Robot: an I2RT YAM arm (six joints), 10 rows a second.
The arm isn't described. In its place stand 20 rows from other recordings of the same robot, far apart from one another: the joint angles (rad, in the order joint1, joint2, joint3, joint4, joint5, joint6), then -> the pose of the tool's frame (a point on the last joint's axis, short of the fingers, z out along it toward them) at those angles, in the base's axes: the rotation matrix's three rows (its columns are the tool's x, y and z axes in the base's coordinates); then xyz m.
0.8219, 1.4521, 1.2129, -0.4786, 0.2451, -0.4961 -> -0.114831 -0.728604 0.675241; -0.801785 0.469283 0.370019; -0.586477 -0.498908 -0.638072; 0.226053 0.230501 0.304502
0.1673, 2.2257, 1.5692, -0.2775, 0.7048, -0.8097 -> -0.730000 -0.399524 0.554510; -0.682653 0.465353 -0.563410; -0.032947 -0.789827 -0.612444; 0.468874 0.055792 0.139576
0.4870, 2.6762, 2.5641, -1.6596, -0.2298, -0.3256 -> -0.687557 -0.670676 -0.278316; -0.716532 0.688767 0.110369; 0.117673 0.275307 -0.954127; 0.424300 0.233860 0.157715
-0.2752, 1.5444, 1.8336, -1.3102, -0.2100, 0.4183 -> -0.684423 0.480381 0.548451; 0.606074 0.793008 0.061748; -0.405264 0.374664 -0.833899; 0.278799 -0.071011 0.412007
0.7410, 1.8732, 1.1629, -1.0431, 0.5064, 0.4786 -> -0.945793 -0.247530 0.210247; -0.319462 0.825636 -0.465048; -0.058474 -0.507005 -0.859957; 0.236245 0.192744 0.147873
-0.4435, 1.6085, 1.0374, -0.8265, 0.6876, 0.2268 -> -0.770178 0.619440 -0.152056; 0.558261 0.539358 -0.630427; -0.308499 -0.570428 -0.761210; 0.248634 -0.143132 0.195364
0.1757, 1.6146, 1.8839, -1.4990, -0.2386, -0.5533 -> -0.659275 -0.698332 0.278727; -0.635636 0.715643 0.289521; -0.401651 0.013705 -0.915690; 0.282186 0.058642 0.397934
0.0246, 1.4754, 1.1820, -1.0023, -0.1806, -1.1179 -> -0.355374 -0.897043 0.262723; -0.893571 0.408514 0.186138; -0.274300 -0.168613 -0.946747; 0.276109 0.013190 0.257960
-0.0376, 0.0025, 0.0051, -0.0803, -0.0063, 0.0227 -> -0.076836 0.033066 0.996495; 0.025604 0.999186 -0.031181; -0.996715 0.023118 -0.077620; 0.110041 -0.003915 0.166291
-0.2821, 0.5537, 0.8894, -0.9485, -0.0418, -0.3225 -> -0.601690 0.057566 0.796652; -0.155306 0.969931 -0.187386; -0.783485 -0.236473 -0.574658; 0.093229 -0.025471 0.326664
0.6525, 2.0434, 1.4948, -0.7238, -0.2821, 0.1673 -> -0.856791 -0.512686 0.055339; -0.453433 0.800149 0.392633; -0.245577 0.311312 -0.918029; 0.321598 0.258224 0.168582
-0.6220, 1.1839, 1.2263, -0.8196, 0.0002, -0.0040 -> -0.572272 0.580493 0.579251; 0.405359 0.814260 -0.415530; -0.712874 -0.002992 -0.701286; 0.195662 -0.140285 0.351458
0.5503, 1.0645, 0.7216, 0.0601, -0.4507, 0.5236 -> -0.619616 -0.597505 0.508984; 0.147880 0.547985 0.823313; -0.770849 0.585406 -0.251181; 0.200479 0.141191 0.288924
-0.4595, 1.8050, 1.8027, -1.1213, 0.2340, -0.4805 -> -0.957576 0.088715 0.274187; -0.027827 0.918526 -0.394379; -0.286835 -0.385278 -0.877090; 0.330989 -0.172992 0.331783
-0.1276, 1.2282, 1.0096, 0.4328, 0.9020, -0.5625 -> -0.269253 0.822432 0.501107; -0.298836 0.423292 -0.855290; -0.915533 -0.380038 0.131800; 0.271561 -0.063000 0.388021
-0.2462, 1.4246, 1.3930, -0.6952, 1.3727, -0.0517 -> -0.682784 0.724244 -0.096317; 0.161096 0.020650 -0.986723; -0.712639 -0.689234 -0.130772; 0.271633 -0.104249 0.373088
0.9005, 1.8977, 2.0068, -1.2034, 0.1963, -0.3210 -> -0.298855 -0.850764 0.432303; -0.875136 0.424980 0.231364; -0.380556 -0.309180 -0.871542; 0.248797 0.302669 0.353056
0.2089, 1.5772, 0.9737, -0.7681, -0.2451, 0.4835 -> -0.964362 0.226068 0.137472; 0.256572 0.925925 0.277189; -0.064625 0.302582 -0.950930; 0.271085 0.066299 0.181464
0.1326, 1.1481, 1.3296, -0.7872, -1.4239, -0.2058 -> -0.383747 -0.923366 -0.011514; -0.081361 0.021388 0.996455; -0.919847 0.383324 -0.083333; 0.200492 0.062271 0.412406
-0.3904, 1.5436, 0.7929, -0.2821, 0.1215, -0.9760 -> -0.805427 -0.413891 0.424243; -0.557600 0.771791 -0.305648; -0.200922 -0.482736 -0.852406; 0.265542 -0.113942 0.160258
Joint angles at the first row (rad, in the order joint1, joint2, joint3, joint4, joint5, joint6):
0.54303, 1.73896, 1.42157, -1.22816, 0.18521, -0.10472
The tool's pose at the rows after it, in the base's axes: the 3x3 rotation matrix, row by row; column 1 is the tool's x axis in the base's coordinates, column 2 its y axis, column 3 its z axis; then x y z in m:
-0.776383 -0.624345 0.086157; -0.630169 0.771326 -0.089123; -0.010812 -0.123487 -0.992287; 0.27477 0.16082 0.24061
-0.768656 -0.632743 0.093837; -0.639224 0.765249 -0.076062; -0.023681 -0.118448 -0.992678; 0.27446 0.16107 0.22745
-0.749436 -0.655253 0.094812; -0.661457 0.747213 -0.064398; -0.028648 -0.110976 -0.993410; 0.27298 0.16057 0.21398
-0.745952 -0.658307 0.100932; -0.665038 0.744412 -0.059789; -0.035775 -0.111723 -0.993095; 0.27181 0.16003 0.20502
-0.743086 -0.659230 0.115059; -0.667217 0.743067 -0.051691; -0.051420 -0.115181 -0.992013; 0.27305 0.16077 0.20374
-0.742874 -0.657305 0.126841; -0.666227 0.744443 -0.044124; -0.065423 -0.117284 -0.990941; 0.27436 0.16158 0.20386
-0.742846 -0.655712 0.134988; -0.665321 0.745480 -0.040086; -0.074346 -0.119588 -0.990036; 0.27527 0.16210 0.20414
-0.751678 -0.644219 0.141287; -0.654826 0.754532 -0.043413; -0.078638 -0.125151 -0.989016; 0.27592 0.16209 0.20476
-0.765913 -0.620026 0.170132; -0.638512 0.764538 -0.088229; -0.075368 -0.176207 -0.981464; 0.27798 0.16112 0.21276
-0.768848 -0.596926 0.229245; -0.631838 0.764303 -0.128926; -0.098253 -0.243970 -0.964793; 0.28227 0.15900 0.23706
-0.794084 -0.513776 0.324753; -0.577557 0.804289 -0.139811; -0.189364 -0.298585 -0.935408; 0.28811 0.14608 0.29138
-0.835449 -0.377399 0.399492; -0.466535 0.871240 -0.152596; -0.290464 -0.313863 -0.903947; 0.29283 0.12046 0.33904
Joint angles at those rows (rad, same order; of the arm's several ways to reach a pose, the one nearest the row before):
0.54304, 1.73895, 1.40400, -1.20793, 0.12112, -0.13980
0.54341, 1.73898, 1.35138, -1.14194, 0.11387, -0.15125
0.54341, 1.73934, 1.29759, -1.08091, 0.10433, -0.18063
0.54378, 1.73895, 1.26057, -1.03665, 0.10357, -0.18522
0.54380, 1.73894, 1.25486, -1.01455, 0.10395, -0.18864
0.54380, 1.73894, 1.25486, -1.00043, 0.10357, -0.18787
0.54381, 1.73896, 1.25564, -0.99204, 0.10433, -0.18710
0.54340, 1.73896, 1.25792, -0.99049, 0.11044, -0.17377
0.54341, 1.73626, 1.28611, -1.01910, 0.16422, -0.15317
0.53807, 1.71835, 1.35937, -1.07709, 0.23022, -0.15317
0.49994, 1.67296, 1.51465, -1.18353, 0.28210, -0.13179
0.42440, 1.64094, 1.65965, -1.26785, 0.30843, -0.08525

